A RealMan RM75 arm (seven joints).
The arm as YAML. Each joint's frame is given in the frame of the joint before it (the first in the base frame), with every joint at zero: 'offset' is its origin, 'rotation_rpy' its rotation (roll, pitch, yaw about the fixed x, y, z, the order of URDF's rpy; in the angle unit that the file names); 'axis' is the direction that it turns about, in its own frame. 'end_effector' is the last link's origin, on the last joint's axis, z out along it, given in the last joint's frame.
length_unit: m
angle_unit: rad
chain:
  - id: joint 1
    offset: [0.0, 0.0, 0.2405]
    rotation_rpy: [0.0, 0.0, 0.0]
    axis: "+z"
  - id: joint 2
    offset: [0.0, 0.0, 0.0]
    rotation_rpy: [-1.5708, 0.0, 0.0]
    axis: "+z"
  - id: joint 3
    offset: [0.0, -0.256, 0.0]
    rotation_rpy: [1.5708, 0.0, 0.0]
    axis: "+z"
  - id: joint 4
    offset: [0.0, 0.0, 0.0]
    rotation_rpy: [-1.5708, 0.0, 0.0]
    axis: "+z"
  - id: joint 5
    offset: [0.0, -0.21, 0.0]
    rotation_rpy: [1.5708, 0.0, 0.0]
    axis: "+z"
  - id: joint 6
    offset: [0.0, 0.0, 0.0]
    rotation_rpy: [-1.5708, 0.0, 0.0]
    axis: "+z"
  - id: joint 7
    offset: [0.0, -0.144, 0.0]
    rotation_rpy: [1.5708, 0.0, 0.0]
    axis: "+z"
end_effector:
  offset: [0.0, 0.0, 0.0]
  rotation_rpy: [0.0, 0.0, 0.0]
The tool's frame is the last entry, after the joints.
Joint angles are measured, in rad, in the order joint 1, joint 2, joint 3, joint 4, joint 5, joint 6, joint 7. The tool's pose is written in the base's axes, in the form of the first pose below.
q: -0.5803, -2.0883, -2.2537, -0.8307, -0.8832, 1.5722, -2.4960
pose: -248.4 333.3 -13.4; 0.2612 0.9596 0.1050; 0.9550 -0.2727 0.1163; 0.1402 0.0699 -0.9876
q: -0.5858, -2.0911, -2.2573, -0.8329, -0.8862, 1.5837, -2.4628
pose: -244.9 333.4 -13.7; 0.2981 0.9475 0.1159; 0.9444 -0.3105 0.1086; 0.1389 0.0771 -0.9873
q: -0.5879, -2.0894, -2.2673, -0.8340, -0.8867, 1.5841, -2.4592
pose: -244.8 334.9 -11.6; 0.2991 0.9467 0.1192; 0.9426 -0.3126 0.1175; 0.1485 0.0773 -0.9859
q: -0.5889, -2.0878, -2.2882, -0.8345, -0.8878, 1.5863, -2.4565
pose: -245.4 336.4 -8.3; 0.2920 0.9478 0.1284; 0.9420 -0.3082 0.1330; 0.1656 0.0821 -0.9828
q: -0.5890, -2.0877, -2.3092, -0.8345, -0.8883, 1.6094, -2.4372
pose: -245.1 334.6 -5.9; 0.3013 0.9423 0.1461; 0.9387 -0.3200 0.1282; 0.1676 0.0985 -0.9809
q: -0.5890, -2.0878, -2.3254, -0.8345, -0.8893, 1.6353, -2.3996
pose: -244.2 332.2 -4.1; 0.3306 0.9295 0.1637; 0.9289 -0.3511 0.1174; 0.1666 0.1132 -0.9795
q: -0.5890, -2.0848, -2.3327, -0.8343, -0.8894, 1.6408, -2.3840
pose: -244.9 332.2 -2.1; 0.3421 0.9248 0.1665; 0.9239 -0.3633 0.1196; 0.1711 0.1129 -0.9788
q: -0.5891, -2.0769, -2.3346, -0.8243, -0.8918, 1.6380, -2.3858
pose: -247.2 332.7 -0.4; 0.3337 0.9281 0.1649; 0.9267 -0.3551 0.1233; 0.1730 0.1117 -0.9786
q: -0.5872, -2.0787, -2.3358, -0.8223, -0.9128, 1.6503, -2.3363
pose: -244.3 331.4 -0.7; 0.3755 0.9069 0.1910; 0.9082 -0.4012 0.1191; 0.1846 0.1287 -0.9743
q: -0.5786, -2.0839, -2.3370, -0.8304, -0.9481, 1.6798, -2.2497
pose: -239.3 327.6 -0.1; 0.4496 0.8617 0.2353; 0.8687 -0.4832 0.1094; 0.2079 0.1552 -0.9658
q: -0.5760, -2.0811, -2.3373, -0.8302, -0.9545, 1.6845, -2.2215
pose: -239.6 327.0 1.2; 0.4718 0.8483 0.2404; 0.8551 -0.5067 0.1097; 0.2148 0.1538 -0.9645
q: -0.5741, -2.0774, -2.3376, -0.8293, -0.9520, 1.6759, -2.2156
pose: -241.9 328.0 2.4; 0.4742 0.8493 0.2320; 0.8528 -0.5086 0.1188; 0.2189 0.1415 -0.9654
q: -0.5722, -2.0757, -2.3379, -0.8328, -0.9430, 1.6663, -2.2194
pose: -244.3 328.9 3.4; 0.4712 0.8547 0.2177; 0.8545 -0.5036 0.1276; 0.2187 0.1258 -0.9676
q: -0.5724, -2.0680, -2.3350, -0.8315, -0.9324, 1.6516, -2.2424
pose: -247.9 331.0 5.5; 0.4527 0.8700 0.1954; 0.8656 -0.4814 0.1381; 0.2142 0.1066 -0.9710
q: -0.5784, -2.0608, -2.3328, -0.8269, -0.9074, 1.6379, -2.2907
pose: -251.7 333.2 6.6; 0.4150 0.8951 0.1629; 0.8884 -0.4373 0.1397; 0.1963 0.0868 -0.9767
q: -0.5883, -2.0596, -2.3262, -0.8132, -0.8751, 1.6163, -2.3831
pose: -255.0 335.0 3.3; 0.3336 0.9342 0.1267; 0.9275 -0.3493 0.1335; 0.1689 0.0730 -0.9829
